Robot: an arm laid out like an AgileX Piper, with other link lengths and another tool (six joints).
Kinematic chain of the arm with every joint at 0, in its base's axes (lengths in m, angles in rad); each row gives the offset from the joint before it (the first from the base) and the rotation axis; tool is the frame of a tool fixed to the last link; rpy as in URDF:
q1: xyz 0 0 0.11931 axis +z
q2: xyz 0 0 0 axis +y
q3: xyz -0.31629 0 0.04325 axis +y
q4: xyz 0.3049 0 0.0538 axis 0.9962 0 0.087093
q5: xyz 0 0 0 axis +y
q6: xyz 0.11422 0 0.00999 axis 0.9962 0 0.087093
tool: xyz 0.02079 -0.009 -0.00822 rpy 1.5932 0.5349 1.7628
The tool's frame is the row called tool.
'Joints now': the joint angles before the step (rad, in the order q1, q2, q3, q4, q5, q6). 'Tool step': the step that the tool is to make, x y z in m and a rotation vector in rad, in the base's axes. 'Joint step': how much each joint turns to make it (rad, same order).
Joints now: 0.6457, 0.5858, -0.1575, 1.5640, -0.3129, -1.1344
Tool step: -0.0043, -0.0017, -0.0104, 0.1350, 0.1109, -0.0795
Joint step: 0.0002, 0.0000, 0.0058, 0.1915, -0.0162, -0.0004
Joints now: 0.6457, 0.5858, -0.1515, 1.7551, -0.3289, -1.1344
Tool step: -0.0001, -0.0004, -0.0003, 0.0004, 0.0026, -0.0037
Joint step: 0.0006, -0.0003, 0.0001, 0.0071, -0.0037, -0.0041
